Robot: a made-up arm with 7 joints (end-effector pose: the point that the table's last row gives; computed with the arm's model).
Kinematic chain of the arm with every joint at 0, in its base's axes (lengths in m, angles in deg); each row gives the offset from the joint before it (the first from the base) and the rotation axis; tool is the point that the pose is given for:
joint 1: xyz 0 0 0.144 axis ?
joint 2: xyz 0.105 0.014 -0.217 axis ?
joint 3: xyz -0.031 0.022 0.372 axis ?
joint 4: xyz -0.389 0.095 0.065 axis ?
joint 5: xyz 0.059 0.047 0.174 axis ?
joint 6: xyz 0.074 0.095 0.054 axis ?
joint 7: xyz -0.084 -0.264 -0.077 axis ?
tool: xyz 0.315 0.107 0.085
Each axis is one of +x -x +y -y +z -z.
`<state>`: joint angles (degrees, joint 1 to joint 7).
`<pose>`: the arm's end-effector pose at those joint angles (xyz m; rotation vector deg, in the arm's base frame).
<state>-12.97 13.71 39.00 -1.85 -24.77 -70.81 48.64</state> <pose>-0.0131 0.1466 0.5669 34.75 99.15 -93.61</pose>
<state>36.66 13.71 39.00 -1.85 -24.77 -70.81 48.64</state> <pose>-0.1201 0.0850 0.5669 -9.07 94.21 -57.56</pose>
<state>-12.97 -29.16 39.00 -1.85 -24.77 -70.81 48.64</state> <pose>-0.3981 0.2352 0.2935 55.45 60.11 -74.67</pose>
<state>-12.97 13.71 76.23 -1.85 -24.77 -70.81 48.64</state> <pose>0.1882 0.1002 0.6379 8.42 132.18 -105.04</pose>
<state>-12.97 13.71 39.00 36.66 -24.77 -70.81 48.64</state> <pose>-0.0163 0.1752 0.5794 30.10 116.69 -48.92</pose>
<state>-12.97 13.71 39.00 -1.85 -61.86 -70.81 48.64</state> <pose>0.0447 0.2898 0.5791 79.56 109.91 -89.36</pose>
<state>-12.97 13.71 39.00 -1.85 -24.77 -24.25 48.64</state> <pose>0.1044 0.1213 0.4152 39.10 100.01 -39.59</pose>
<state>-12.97 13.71 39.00 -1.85 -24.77 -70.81 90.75</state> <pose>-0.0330 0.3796 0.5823 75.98 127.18 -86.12</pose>
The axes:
joint 1: +z
joint 2: +y
joint 3: +y
joint 4: +z
joint 5: -x
joint 6: +z
joint 7: +y

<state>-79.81 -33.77 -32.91 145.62 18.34 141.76 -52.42</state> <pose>-0.2031 0.7965 -0.3092 45.69 117.48 120.89</pose>
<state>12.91 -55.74 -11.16 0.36 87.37 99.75 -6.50</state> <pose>-0.2487 0.2427 -0.0543 -87.99 8.99 42.89</pose>
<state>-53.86 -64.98 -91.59 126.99 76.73 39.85 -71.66</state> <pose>0.2443 -0.1969 -0.5892 112.25 -73.19 -67.61</pose>
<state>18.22 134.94 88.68 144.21 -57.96 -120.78 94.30</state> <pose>0.7449 0.0120 -0.9266 -2.81 2.58 -25.45</pose>
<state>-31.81 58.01 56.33 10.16 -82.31 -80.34 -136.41</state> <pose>1.0865 -0.5677 0.2927 -66.06 65.27 -40.97</pose>
